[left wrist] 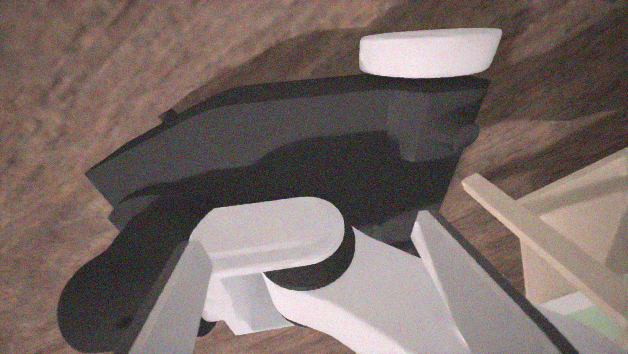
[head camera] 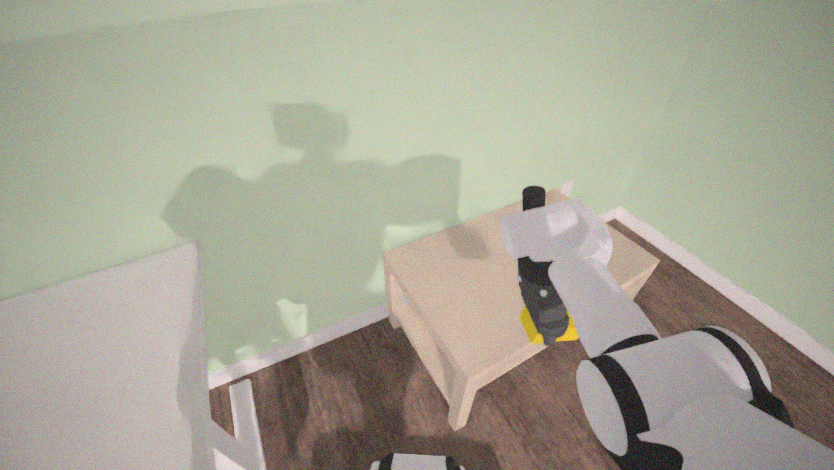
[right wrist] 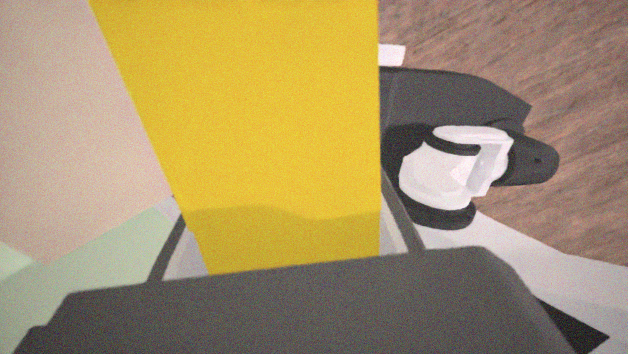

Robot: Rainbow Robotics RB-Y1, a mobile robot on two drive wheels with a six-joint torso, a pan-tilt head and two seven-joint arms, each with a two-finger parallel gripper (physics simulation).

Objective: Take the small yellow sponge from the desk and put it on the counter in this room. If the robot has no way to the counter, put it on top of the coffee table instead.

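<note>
The yellow sponge is held between the fingers of my right gripper, which is shut on it. In the head view the sponge overlaps the near edge of a low, pale wooden table, which looks like the coffee table. How high the sponge is above that top is hard to tell. My left gripper is open, with nothing between its fingertips, and hangs beside the robot's dark base. A counter cannot be made out for certain in these views.
A white table with a pale leg stands at the left of the head view. Green walls meet in a corner behind the wooden table. Dark wood floor lies between the two tables. The wooden table's leg and rail show in the left wrist view.
</note>
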